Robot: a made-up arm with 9 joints. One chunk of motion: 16 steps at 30 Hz.
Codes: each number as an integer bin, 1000 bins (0 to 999) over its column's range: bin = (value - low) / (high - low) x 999, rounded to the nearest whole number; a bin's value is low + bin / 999 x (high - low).
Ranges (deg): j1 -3..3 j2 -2..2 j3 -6..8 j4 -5..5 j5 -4..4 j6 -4..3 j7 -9..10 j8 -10..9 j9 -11..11
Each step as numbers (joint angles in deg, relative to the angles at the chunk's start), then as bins.
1 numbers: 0.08 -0.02 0.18 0.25 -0.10 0.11 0.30 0.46 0.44
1 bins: 513 495 441 524 487 587 489 550 519
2 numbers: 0.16 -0.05 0.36 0.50 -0.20 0.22 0.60 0.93 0.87
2 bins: 526 487 454 549 475 602 505 575 539
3 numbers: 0.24 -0.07 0.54 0.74 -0.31 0.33 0.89 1.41 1.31
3 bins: 539 482 467 573 461 618 520 600 559
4 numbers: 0.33 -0.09 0.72 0.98 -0.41 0.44 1.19 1.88 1.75
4 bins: 554 477 480 597 448 634 536 625 579
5 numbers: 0.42 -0.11 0.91 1.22 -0.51 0.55 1.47 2.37 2.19
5 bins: 569 472 493 621 436 649 551 650 599
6 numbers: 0.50 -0.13 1.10 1.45 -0.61 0.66 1.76 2.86 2.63
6 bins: 583 467 507 644 423 665 566 676 619
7 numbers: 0.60 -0.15 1.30 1.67 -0.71 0.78 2.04 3.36 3.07
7 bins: 599 462 521 666 411 682 580 702 639
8 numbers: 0.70 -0.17 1.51 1.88 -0.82 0.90 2.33 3.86 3.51
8 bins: 616 457 536 687 397 699 596 729 659
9 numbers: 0.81 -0.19 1.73 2.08 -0.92 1.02 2.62 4.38 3.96
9 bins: 634 452 552 707 385 716 611 756 679
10 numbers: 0.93 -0.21 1.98 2.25 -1.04 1.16 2.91 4.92 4.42
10 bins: 654 447 569 724 370 736 626 784 700
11 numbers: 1.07 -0.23 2.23 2.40 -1.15 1.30 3.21 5.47 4.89
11 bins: 678 442 587 739 356 756 642 813 722
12 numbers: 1.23 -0.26 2.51 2.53 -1.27 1.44 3.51 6.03 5.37
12 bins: 704 435 607 752 341 776 658 843 743
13 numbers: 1.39 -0.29 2.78 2.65 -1.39 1.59 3.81 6.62 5.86
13 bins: 731 427 627 764 326 798 674 874 766
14 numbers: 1.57 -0.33 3.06 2.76 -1.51 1.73 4.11 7.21 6.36
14 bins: 761 417 646 775 311 818 689 905 788
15 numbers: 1.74 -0.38 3.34 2.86 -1.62 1.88 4.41 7.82 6.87
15 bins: 789 405 666 785 297 839 705 937 811
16 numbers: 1.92 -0.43 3.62 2.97 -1.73 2.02 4.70 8.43 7.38
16 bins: 819 392 686 796 283 859 720 969 835
